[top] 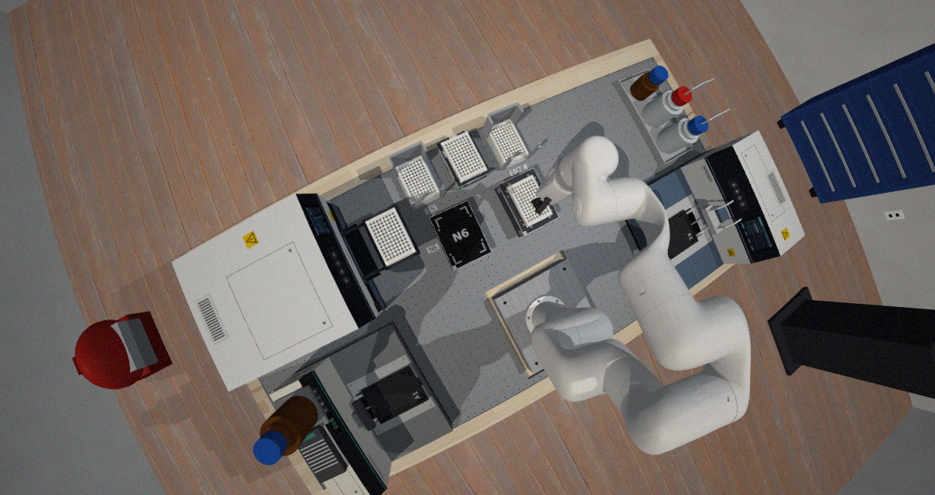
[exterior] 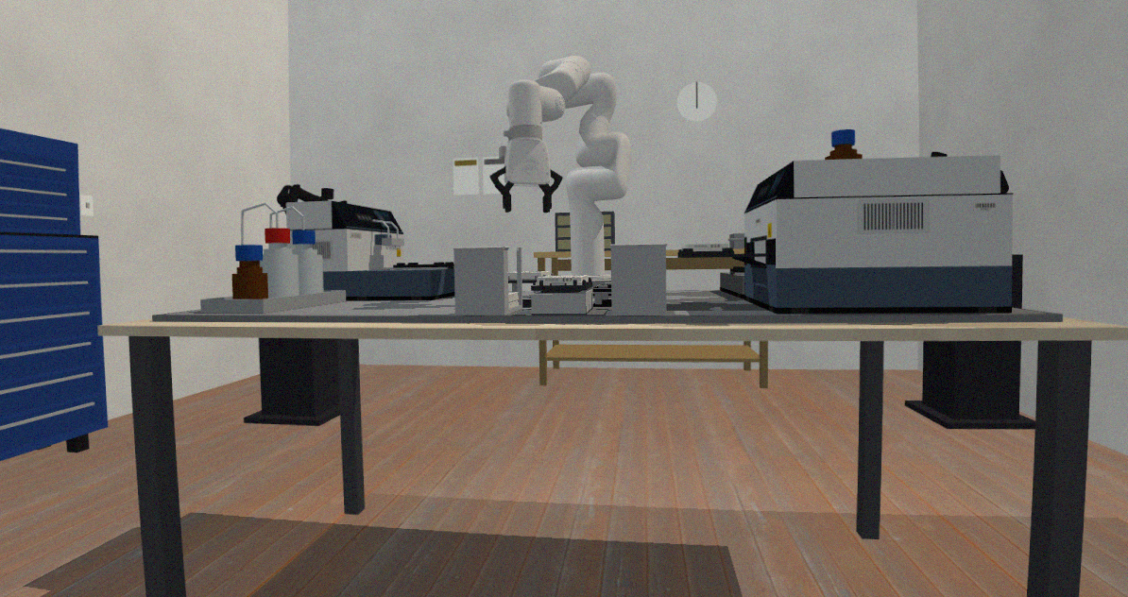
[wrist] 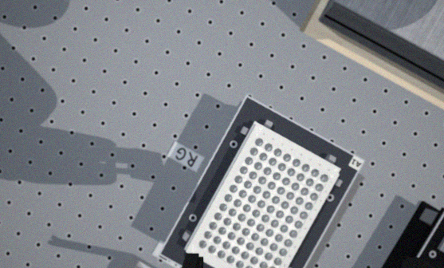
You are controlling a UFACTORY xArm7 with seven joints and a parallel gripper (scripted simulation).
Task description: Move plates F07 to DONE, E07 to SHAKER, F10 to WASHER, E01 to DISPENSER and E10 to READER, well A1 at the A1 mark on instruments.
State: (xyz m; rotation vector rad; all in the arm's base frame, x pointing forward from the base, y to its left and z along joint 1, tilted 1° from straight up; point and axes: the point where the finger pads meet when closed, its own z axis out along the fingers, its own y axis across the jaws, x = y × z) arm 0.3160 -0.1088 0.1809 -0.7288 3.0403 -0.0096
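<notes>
Right now the regrip nest RG is 170 mm below my hand. The rest, counted from my hand: washer nest: 370 mm to the right, 310 mm behind, 130 mm below; black recovery nest N6: 220 mm to the left, 190 mm below, 10 mm ahead; A1 mark: 160 mm below, 70 mm behind, 60 mm to the left.
</notes>
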